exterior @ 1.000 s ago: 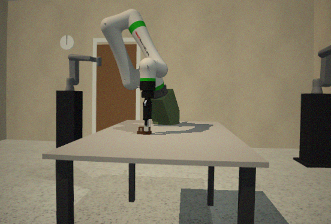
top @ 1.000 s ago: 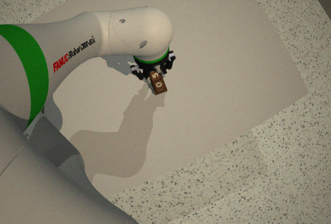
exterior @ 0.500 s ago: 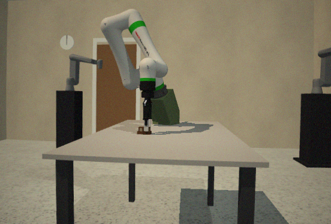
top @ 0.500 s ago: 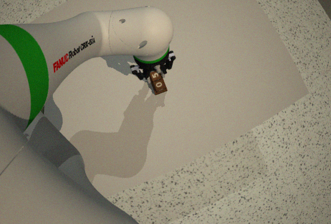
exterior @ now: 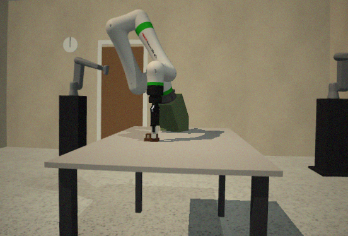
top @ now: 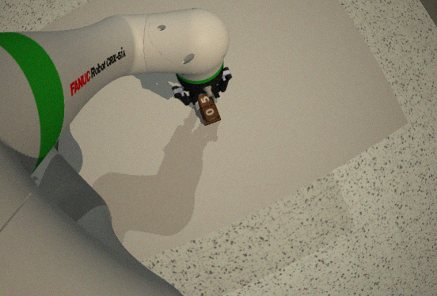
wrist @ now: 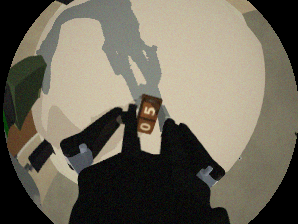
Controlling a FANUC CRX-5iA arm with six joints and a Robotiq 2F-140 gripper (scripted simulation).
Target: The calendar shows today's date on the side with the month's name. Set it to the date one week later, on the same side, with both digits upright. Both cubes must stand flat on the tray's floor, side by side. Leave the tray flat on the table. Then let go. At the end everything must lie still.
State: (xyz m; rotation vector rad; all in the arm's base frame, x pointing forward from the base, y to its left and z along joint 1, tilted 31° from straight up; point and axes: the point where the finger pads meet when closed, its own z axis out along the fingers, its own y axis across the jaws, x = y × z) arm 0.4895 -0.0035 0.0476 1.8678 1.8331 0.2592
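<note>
The brown tray is 4 cm below my hand and 2 cm to the right of it.
</note>
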